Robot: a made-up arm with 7 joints.
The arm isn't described. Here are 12 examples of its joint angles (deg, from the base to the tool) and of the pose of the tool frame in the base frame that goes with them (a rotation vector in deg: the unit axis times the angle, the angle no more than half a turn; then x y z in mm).
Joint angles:
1: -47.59 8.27 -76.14 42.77 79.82 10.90 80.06
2: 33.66 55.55 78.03 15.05 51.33 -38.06 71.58
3: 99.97 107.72 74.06 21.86 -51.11 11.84 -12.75
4: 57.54 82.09 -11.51 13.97 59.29 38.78 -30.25
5: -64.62 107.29 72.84 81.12 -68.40 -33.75 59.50
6: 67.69 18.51 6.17 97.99 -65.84 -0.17 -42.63
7: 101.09 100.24 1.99 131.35 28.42 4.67 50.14
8: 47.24 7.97 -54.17 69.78 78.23 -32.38 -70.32
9: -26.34 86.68 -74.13 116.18 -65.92 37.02 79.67
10: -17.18 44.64 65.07 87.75 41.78 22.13 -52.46
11: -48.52 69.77 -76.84 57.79 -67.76 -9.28 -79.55
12: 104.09 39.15 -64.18 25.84 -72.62 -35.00 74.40
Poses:
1: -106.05 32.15 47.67 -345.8 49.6 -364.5
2: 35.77 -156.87 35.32 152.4 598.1 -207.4
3: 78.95 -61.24 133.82 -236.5 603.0 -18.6
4: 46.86 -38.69 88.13 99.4 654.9 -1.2
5: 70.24 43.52 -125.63 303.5 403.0 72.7
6: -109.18 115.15 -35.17 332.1 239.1 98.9
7: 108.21 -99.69 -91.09 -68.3 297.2 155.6
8: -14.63 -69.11 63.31 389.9 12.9 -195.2
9: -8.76 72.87 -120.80 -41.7 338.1 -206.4
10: 74.69 -69.44 80.60 60.8 499.5 -118.5
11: -21.63 -66.31 -115.71 -214.0 474.6 -246.0
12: 52.28 26.29 -97.25 435.4 386.3 152.5
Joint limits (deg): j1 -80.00..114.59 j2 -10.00..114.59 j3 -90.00..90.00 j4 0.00..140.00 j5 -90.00..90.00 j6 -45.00..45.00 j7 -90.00..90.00
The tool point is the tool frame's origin. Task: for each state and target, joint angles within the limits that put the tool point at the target. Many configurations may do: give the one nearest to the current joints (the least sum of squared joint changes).
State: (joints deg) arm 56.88 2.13 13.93 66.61 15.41 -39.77 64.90
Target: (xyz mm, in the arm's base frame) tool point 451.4 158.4 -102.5
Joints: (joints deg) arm 52.44 -1.32 12.80 64.14 15.41 -39.77 64.90
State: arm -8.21 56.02 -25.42 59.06 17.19 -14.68 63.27
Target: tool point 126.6 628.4 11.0
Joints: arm -7.39 95.37 -9.21 34.68 17.19 -14.68 63.27
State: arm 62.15 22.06 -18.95 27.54 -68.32 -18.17 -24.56
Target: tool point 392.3 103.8 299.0
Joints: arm 108.24 4.50 -19.39 50.64 -68.32 -18.17 -24.56
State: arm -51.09 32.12 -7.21 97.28 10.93 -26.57 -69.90
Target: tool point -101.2 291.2 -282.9
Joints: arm -65.15 39.75 -1.66 104.17 10.93 -26.57 -69.90
